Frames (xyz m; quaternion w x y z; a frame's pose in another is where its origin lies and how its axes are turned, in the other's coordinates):
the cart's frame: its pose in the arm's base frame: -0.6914 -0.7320 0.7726 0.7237 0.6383 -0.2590 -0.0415
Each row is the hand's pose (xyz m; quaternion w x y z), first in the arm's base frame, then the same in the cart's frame.
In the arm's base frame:
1: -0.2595 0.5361 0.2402 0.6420 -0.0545 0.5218 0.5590
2: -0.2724 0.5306 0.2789 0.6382 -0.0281 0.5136 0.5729
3: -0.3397 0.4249 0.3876 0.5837 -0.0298 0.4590 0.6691
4: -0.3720 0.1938 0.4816 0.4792 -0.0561 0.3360 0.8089
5: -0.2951 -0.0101 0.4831 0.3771 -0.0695 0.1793 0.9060
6: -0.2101 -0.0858 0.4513 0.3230 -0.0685 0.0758 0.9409
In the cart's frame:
1: -0.2944 -0.3898 -1.3563 0.2715 -0.3261 0.8985 0.1122
2: -0.2909 -0.3507 -1.3438 0.2871 -0.3006 0.9015 0.1205
3: -0.2727 -0.2490 -1.2141 0.2568 -0.2399 0.9092 0.2232
4: -0.1800 -0.1933 -0.9869 0.1904 -0.1509 0.8813 0.4054
5: -0.0335 -0.2498 -0.8358 0.1445 -0.0638 0.8028 0.5749
6: 0.0592 -0.3166 -0.8054 0.1313 -0.0152 0.7362 0.6637

